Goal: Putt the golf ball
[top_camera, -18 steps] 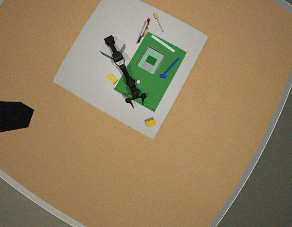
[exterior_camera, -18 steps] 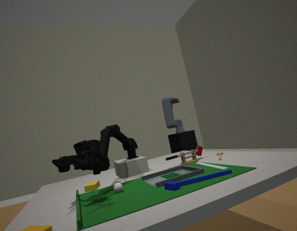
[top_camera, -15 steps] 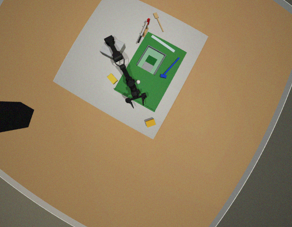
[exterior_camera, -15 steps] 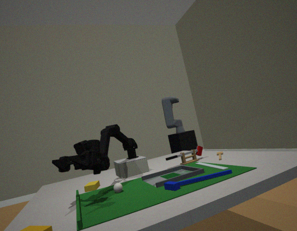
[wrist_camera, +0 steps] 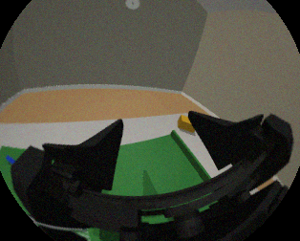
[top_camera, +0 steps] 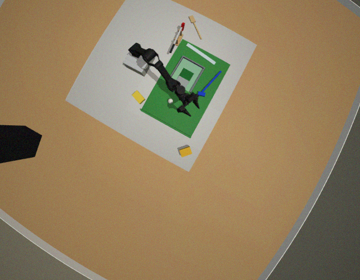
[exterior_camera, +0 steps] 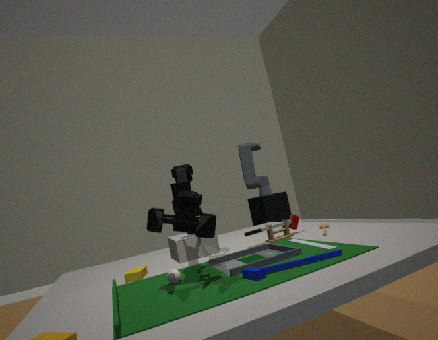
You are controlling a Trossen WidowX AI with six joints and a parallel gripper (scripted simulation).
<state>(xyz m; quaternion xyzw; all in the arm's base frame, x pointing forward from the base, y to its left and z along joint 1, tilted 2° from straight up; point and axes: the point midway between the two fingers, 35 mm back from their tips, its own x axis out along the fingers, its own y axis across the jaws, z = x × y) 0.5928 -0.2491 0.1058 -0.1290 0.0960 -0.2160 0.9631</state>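
Now: gripper tip 55 cm to the right of the red putter, 40 cm past it and 12 cm above it. Also, from my gripper tip: green mat 20 cm to the left, 17 cm below, 15 cm behind; then white golf ball 22 cm behind, 15 cm below, 2 cm to the left; then blue putter 30 cm to the left, 16 cm below, 2 cm ahead.
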